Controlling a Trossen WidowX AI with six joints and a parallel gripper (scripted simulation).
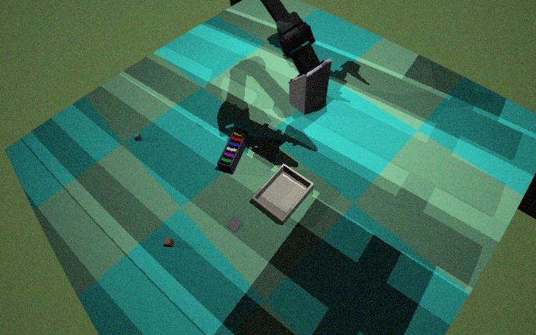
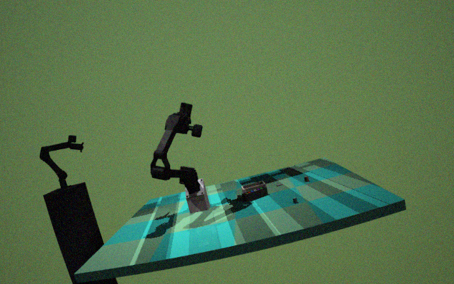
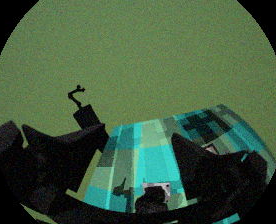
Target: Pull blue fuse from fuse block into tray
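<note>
Now: gripper tip 400 mm above the blue fuse, 270 mm short of it and 70 mm to the left of it. From my gripper tip the other things lie so: grey tray (430 mm below, 290 mm ahead, 120 mm to the left); brown cube (580 mm ahead, 420 mm below, 10 mm to the right); flat grey piece (440 mm ahead, 430 mm below, 80 mm to the left).
</note>
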